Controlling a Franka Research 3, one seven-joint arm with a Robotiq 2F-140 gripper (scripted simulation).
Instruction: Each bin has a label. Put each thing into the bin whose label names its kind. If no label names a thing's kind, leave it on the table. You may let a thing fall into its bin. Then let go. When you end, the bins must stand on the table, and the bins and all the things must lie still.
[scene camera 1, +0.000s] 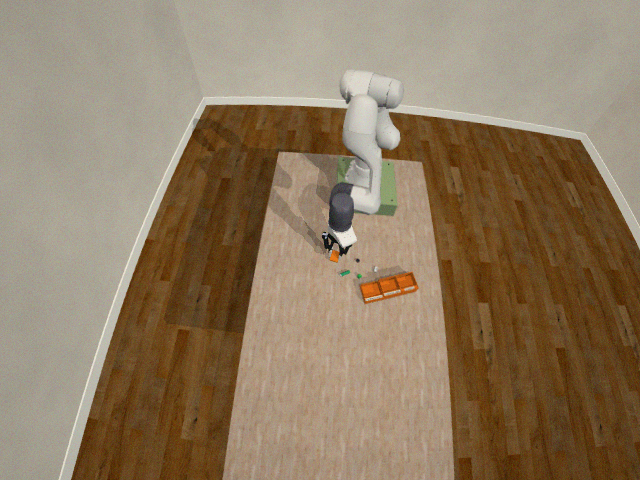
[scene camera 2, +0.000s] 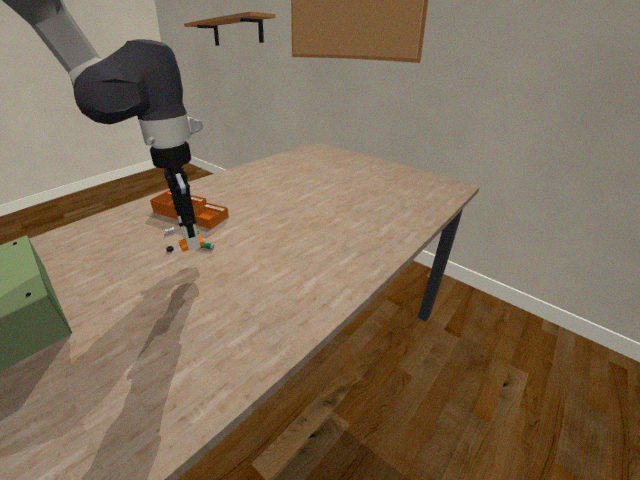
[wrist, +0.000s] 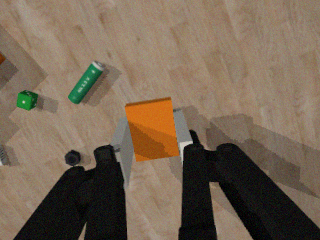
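I can see the labelled bins (scene camera 1: 402, 284), (scene camera 2: 206, 217). There is also an orange block (wrist: 151, 122). My own gripper (scene camera 2: 192, 243), (wrist: 152, 127) is visible to me too.
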